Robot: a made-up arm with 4 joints.
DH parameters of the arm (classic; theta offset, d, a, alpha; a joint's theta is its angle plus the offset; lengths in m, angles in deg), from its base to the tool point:
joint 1: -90 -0.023 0.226 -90
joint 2: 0 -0.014 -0.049 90
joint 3: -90 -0.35 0.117 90
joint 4: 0 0.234 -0.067 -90
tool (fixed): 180 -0.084 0 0
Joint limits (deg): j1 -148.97..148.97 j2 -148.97..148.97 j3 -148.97..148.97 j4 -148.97..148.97
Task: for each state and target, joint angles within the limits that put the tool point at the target. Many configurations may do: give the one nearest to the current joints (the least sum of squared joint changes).
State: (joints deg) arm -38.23 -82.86 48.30 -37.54
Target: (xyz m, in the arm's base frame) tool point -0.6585 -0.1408 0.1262
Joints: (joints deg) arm -57.18 -126.66 64.85 -15.56
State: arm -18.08 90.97 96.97 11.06
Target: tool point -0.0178 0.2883 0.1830
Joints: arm -49.68 125.04 100.82 10.65
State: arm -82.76 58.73 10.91 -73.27
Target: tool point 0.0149 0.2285 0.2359
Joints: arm -64.76 100.80 49.31 -35.52
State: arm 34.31 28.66 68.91 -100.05
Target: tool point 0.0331 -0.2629 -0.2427
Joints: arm 80.56 25.75 79.24 -105.35
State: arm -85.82 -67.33 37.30 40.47
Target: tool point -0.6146 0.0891 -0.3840
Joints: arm -78.04 -70.36 22.11 40.92
